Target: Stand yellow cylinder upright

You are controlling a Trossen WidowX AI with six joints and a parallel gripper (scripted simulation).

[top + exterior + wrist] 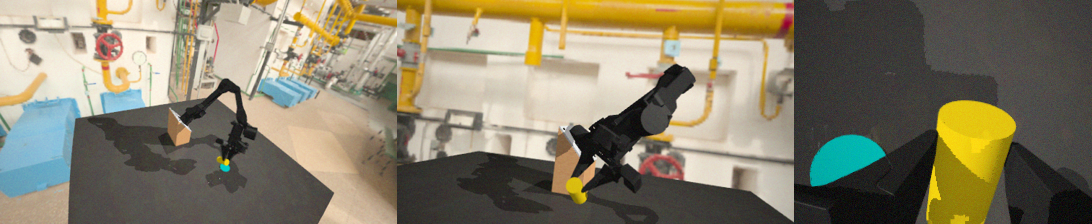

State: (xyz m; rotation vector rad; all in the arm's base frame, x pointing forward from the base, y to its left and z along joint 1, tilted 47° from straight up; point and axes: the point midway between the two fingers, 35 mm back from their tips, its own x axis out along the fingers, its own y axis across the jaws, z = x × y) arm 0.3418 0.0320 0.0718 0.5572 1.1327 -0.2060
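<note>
The cyan circle is 10 cm below my gripper tip, 5 cm to the left of it and 1 cm behind it. Also, from my gripper tip: yellow cylinder (2 cm behind, 1 cm below).
</note>
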